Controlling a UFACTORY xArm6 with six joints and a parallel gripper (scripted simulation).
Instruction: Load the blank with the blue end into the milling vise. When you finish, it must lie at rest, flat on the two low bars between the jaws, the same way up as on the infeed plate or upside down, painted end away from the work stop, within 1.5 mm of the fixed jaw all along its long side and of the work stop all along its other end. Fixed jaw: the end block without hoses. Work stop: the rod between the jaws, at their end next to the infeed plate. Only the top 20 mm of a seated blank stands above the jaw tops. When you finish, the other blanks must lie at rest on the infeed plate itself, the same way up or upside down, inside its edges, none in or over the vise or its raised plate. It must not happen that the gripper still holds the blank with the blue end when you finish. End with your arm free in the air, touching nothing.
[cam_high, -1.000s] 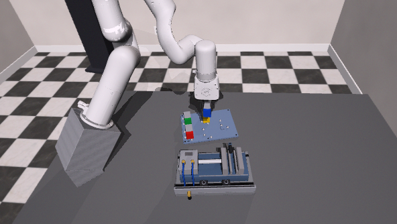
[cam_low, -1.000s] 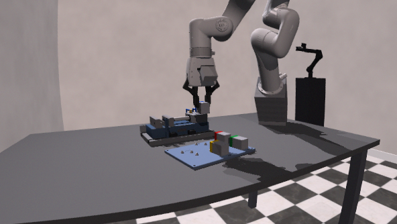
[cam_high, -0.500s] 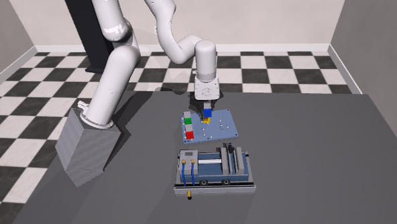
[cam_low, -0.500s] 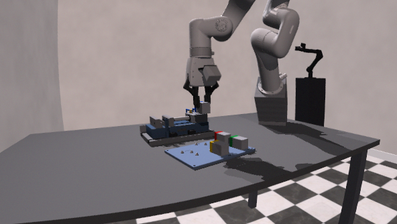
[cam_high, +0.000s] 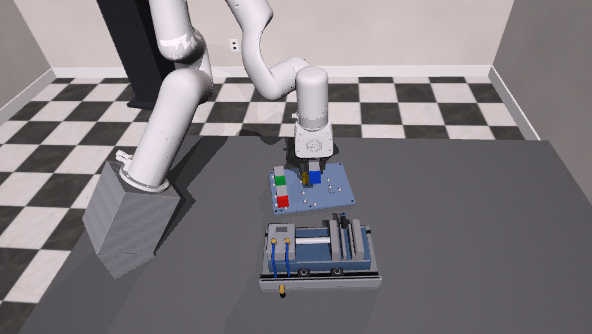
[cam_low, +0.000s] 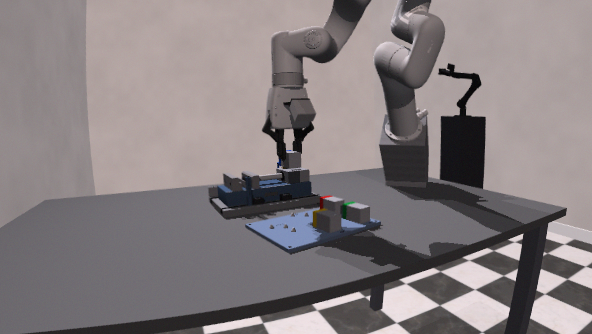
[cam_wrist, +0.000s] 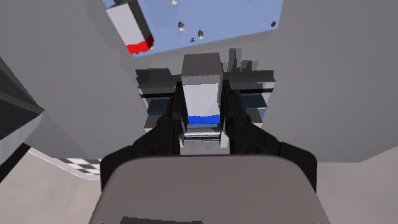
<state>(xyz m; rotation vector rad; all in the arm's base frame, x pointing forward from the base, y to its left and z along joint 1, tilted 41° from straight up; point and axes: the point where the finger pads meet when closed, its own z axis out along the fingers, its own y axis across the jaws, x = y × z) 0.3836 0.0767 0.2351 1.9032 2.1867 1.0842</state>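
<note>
The fixed jaw is 15 cm ahead of my hand, 15 cm to the right of it and 10 cm below it. From my hand the other things lie so: blue-ended blank (2 cm below); then yellow-ended blank (6 cm behind, 11 cm to the left, 15 cm below); then red-ended blank (11 cm behind, 15 cm below).
</note>
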